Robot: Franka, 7 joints.
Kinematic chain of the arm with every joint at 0, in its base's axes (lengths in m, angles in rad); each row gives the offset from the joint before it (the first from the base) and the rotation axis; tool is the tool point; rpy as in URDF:
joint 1: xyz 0 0 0.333 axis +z
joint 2: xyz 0 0 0 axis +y
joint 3: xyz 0 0 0.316 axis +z
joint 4: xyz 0.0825 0 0 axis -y
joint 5: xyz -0.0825 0 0.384 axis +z
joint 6: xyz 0 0 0 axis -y
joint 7: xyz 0.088 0 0 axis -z
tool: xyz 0 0 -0.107 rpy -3.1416 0 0
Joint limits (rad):
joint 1: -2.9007..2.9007
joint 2: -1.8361..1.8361
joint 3: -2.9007..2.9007
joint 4: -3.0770..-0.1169
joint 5: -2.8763..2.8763
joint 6: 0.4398..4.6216
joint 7: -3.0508..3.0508
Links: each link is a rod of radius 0.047 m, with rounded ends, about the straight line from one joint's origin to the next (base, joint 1, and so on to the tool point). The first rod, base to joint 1, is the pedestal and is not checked.
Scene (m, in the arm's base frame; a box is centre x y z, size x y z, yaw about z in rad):
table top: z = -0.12
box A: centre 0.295 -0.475 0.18 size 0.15 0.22 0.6 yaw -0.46
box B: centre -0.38 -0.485 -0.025 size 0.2 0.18 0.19 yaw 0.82
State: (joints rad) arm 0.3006 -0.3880 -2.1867 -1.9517 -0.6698 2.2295 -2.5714
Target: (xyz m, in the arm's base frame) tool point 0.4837 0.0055 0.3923
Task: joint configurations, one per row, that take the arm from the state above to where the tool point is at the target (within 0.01 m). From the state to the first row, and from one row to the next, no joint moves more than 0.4 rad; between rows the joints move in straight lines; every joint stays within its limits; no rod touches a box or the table.
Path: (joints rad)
1: 0.3308 -0.3357 -1.8008 -1.9121 -0.7699 2.5348 -2.6399
2: 0.3610 -0.2835 -1.4148 -1.8724 -0.8700 2.8401 -2.7084
3: 0.3913 -0.2312 -1.0289 -1.8328 -0.9701 3.1453 -2.7769
4: 0.4215 -0.1789 -0.6430 -1.7932 -1.0702 3.4506 -2.8453
5: 0.4517 -0.1267 -0.2570 -1.7535 -1.1702 3.7559 -2.9138
6: 0.4819 -0.0744 0.1289 -1.7139 -1.2703 4.0612 -2.9823
7: 0.5121 -0.0222 0.5148 -1.6742 -1.3704 4.3664 -3.0508
8: 0.6309 -0.0902 0.2349 -1.7913 -1.2437 4.0161 -2.9709
9: 0.7496 -0.1582 -0.0450 -1.9083 -1.1170 3.6658 -2.8910
10: 0.8683 -0.2263 -0.3249 -2.0254 -0.9903 3.3154 -2.8111
11: 0.9871 -0.2943 -0.6048 -2.1424 -0.8635 2.9651 -2.7312
12: 1.1058 -0.3624 -0.8848 -2.2595 -0.7368 2.6148 -2.6513
13: 1.2245 -0.4304 -1.1647 -2.3765 -0.6101 2.2644 -2.5714

